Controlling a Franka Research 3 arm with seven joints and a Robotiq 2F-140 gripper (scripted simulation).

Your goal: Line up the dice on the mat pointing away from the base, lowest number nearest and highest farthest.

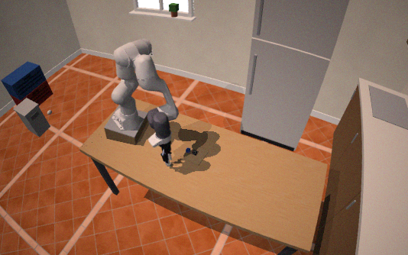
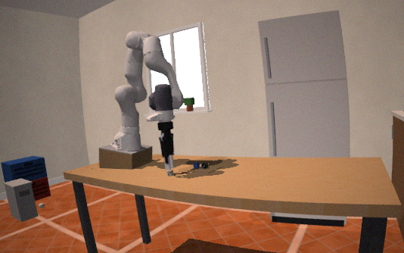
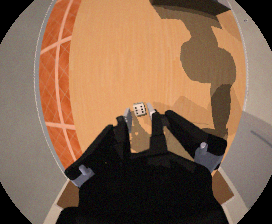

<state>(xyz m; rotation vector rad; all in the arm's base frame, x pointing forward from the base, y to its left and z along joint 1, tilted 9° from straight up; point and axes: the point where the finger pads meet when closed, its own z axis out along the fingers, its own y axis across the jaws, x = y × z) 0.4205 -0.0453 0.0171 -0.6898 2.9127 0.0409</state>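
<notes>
My gripper is now 80 mm short of the wood-coloured mat, 170 mm to the right of it and 60 mm above it. Also, from my hand: blue die (30 mm ahead, 160 mm to the left, 50 mm below).
</notes>
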